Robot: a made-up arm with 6 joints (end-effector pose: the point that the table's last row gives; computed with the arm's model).
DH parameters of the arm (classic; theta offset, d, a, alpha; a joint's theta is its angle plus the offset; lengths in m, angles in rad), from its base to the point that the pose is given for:
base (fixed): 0 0 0 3.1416
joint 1: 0.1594 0 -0.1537 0
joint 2: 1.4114 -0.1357 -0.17 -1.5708
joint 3: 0 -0.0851 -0.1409 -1.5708
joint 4: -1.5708 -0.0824 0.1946 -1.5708
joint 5: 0 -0.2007 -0.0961 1.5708
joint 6: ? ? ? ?
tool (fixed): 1.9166 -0.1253 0 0
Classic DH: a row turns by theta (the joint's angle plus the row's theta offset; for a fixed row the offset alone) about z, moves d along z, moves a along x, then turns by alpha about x.
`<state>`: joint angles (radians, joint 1 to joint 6).
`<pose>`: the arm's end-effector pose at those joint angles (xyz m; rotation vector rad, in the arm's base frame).
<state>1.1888 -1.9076 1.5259 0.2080 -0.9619 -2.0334</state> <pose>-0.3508 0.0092 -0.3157 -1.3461 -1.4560 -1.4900</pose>
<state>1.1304 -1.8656 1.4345 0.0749 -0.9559 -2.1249</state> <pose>-0.3413 0.0641 -0.3901 -1.1738 -1.4106 -1.6595</pose>
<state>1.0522 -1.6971 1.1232 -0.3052 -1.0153 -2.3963</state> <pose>-0.3043 0.3559 -0.5122 -0.9880 -1.0564 -2.3003</pose>
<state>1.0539 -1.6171 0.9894 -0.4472 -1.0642 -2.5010</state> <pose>-0.2576 0.4916 -0.5135 -1.0423 -0.8384 -2.5816</pose>
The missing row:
joint 6: 1.225 0 0.2567 0
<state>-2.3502 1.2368 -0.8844 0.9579 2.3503 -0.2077</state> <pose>-0.0923 0.0251 0.1735 2.5748 -0.8926 -0.3223</pose>
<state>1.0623 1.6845 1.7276 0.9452 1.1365 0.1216</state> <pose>-0.1094 0.0534 0.0924 -0.1638 0.8800 -1.0750</pose>
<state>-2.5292 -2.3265 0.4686 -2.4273 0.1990 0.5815</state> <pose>0.3767 -0.1352 -0.1052 0.9064 -0.0308 2.8400</pose>
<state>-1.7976 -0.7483 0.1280 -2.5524 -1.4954 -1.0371</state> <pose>-0.5685 -0.2135 0.1737 -0.6474 1.3212 -0.7775</pose>
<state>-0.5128 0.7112 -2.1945 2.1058 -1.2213 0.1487</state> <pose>0.2011 0.2428 0.1624 0.1019 -1.1839 1.2794</pose>
